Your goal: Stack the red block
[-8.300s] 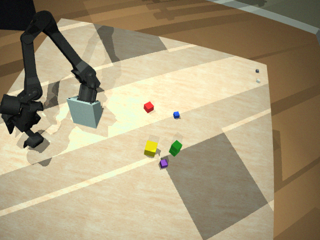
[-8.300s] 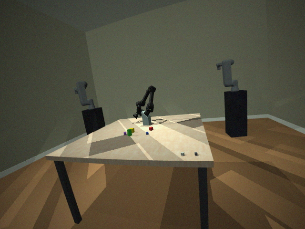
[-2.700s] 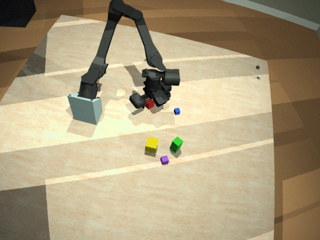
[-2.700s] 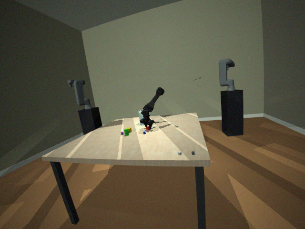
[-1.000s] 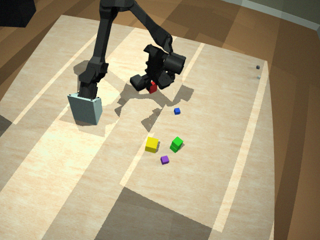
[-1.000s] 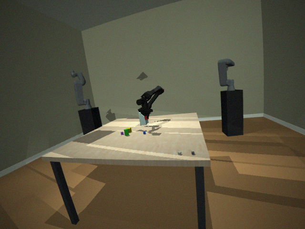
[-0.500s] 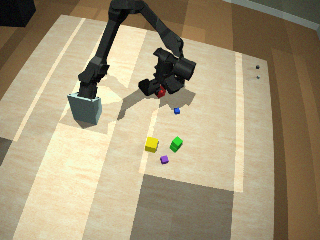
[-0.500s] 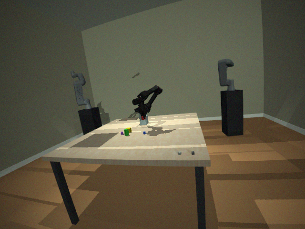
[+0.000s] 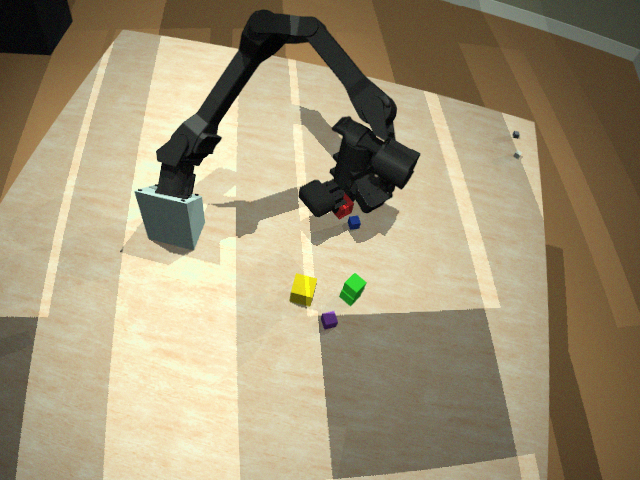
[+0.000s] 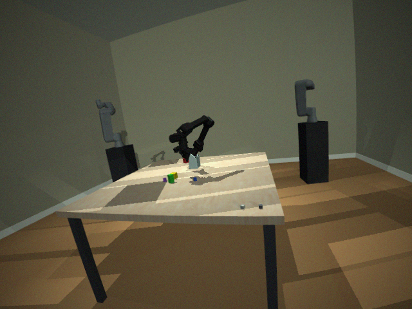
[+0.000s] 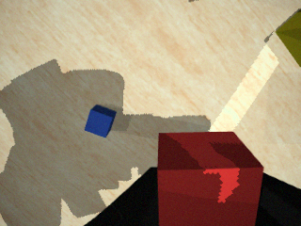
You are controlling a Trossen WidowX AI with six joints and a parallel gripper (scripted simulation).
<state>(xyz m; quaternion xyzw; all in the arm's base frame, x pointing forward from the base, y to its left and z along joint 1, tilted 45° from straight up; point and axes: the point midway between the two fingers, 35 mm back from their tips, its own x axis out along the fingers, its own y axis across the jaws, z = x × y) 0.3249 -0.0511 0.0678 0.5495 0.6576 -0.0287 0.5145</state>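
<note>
Right now my gripper tip is 19 cm to the left of the purple block and 12 cm above it. Round my gripper tip: yellow block 5 cm behind, 13 cm to the right, 11 cm below; then red block 1 cm above; then blue block 5 cm ahead, 6 cm to the left, 13 cm below.
</note>
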